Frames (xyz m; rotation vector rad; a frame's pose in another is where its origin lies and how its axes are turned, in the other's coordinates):
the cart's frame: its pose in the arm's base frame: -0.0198 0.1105 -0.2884 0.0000 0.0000 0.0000
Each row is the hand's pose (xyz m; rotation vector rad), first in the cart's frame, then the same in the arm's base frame.
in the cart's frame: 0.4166 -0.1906 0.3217 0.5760 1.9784 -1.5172
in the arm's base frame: 0.3968 -0.0801 0.0333 0.5760 1.9784 -1.5172
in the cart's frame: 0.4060 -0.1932 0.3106 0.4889 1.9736 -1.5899
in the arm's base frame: 0.3862 -0.0827 0.0222 0.4889 1.9736 -1.5899
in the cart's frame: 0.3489 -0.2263 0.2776 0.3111 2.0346 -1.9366
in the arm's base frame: 0.3291 -0.1158 -0.0108 0.3111 2.0346 -1.9366
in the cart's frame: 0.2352 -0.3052 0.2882 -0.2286 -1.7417 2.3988
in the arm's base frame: 0.2154 -0.1947 -0.0002 -0.2286 -1.7417 2.3988
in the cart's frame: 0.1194 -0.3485 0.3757 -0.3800 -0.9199 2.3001
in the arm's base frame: 0.0996 -0.2380 0.0873 -0.3800 -0.9199 2.3001
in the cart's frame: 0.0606 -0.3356 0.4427 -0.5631 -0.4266 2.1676
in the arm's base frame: 0.0408 -0.2251 0.1543 -0.5631 -0.4266 2.1676
